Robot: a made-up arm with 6 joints.
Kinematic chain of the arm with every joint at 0, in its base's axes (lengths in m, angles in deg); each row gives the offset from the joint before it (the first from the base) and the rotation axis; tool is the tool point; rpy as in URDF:
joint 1: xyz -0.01 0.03 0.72 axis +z
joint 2: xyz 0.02 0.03 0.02 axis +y
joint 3: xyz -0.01 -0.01 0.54 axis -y
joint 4: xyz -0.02 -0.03 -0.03 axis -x
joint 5: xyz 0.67 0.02 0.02 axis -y
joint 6: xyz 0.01 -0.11 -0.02 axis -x
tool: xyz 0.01 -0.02 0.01 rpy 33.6 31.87 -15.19
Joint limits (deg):
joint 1: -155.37..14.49
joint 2: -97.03..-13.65
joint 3: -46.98..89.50
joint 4: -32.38..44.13
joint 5: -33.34..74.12
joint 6: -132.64..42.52
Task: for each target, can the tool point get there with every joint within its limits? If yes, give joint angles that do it. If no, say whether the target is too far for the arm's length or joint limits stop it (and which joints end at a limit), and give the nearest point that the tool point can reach.
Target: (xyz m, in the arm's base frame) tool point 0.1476 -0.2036 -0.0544
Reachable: no: joint limits stop it (at a limit: joint 2, joint 3, joint 4) | nearest point 0.2128 -0.3003 0.8100 | short by 0.872 m
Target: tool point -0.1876 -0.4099 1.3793
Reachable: yes | joints -99.82 -21.98 -2.66 -18.62 -6.73 -84.21
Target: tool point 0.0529 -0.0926 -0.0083
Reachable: no: joint limits stop it (at a limit: joint 2, joint 3, joint 4) | nearest point 0.1682 -0.3174 0.8117 | short by 0.858 m
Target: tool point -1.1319 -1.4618 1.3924
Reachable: no: too far | nearest point -1.0408 -0.3664 1.2326 | short by 1.111 m
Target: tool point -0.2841 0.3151 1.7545
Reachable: yes | joints -62.01 -49.21 37.41 29.56 -2.78 -26.95
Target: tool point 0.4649 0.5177 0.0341
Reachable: no: joint limits stop it (at a limit: joint 2, joint 3, joint 4, joint 5) | nearest point 0.8000 0.8618 0.5203 | short by 0.683 m
